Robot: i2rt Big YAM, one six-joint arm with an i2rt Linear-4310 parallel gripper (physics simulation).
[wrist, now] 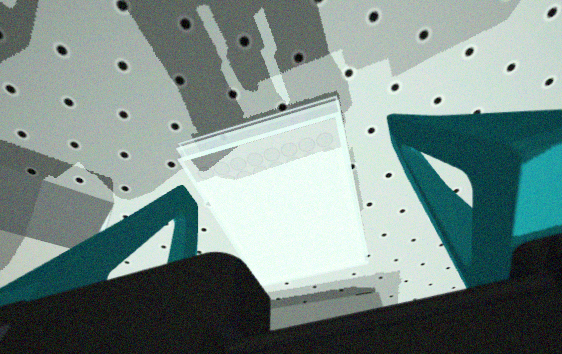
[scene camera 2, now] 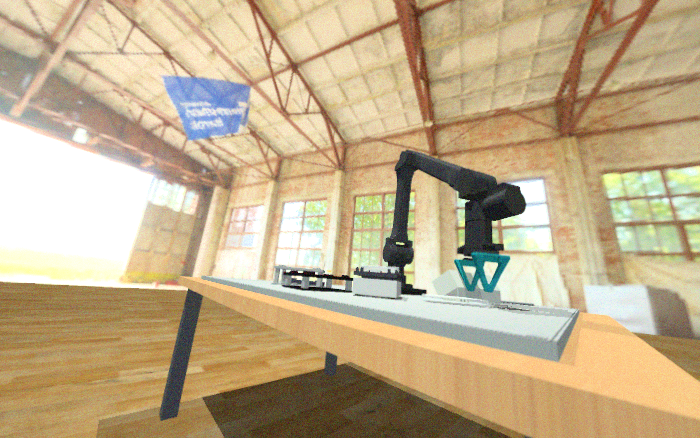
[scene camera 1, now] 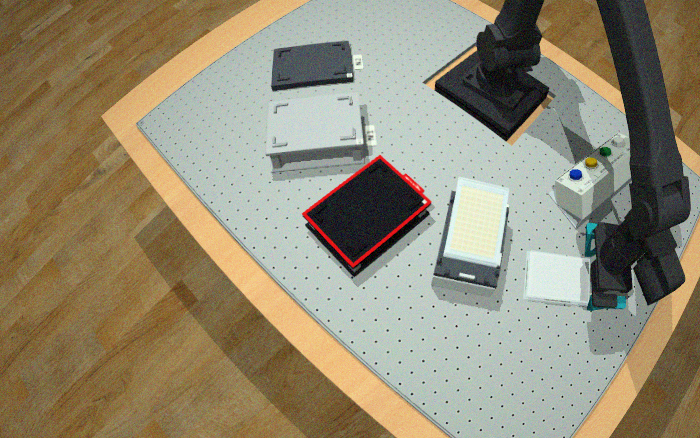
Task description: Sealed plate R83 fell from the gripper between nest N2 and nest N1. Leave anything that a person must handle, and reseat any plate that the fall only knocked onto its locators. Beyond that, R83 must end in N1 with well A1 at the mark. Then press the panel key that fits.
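Seen in the pictures: gripper, fingertip midpoint: [wrist: 283,164] [scene camera 2: 478,291] [scene camera 1: 589,282]; arm's base, link origin: [scene camera 1: 495,88].
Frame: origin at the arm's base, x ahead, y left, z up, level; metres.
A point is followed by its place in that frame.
A clear, pale plate [scene camera 1: 557,277] @[x 0.273, y 0.303, z -0.007 m] [wrist: 285,220] @[x 0.267, y 0.306, z -0.007 m] lies flat on the perforated deck; its wells show faintly in the wrist view. Its label cannot be read. My gripper [scene camera 1: 591,272] @[x 0.252, y 0.358, z 0.009 m] [scene camera 2: 481,289] @[x 0.252, y 0.358, z 0.009 m] [wrist: 283,164] @[x 0.252, y 0.358, z 0.009 m] is open and empty above the deck, with the plate's near part between its fingers in the wrist view. A plate with cream wells [scene camera 1: 477,222] @[x 0.314, y 0.140, z 0.054 m] rests on a dark-topped block [scene camera 1: 464,276] @[x 0.391, y 0.173, z 0.039 m], whose front part is uncovered. Grey raised nest N1 [scene camera 1: 314,122] @[x 0.322, y -0.186, z 0.038 m] and low dark nest N2 [scene camera 1: 312,64] @[x 0.186, y -0.328, z -0.005 m] hold no plate; each has a small white corner mark.
A black, red-outlined nest [scene camera 1: 366,211] @[x 0.391, y -0.014, z 0.019 m] stands between N1 and the cream plate's block. A panel box [scene camera 1: 583,198] @[x 0.152, y 0.269, z 0.054 m] carries blue [scene camera 1: 575,174] @[x 0.114, y 0.234, z 0.050 m], yellow [scene camera 1: 591,162] @[x 0.066, y 0.249, z 0.050 m], green [scene camera 1: 605,151] @[x 0.019, y 0.264, z 0.050 m] and white [scene camera 1: 619,139] @[x -0.036, y 0.279, z 0.049 m] keys. The arm reaches past its right side. The arm base [scene camera 1: 490,103] @[x 0.048, y 0.014, z 0.002 m] is behind.
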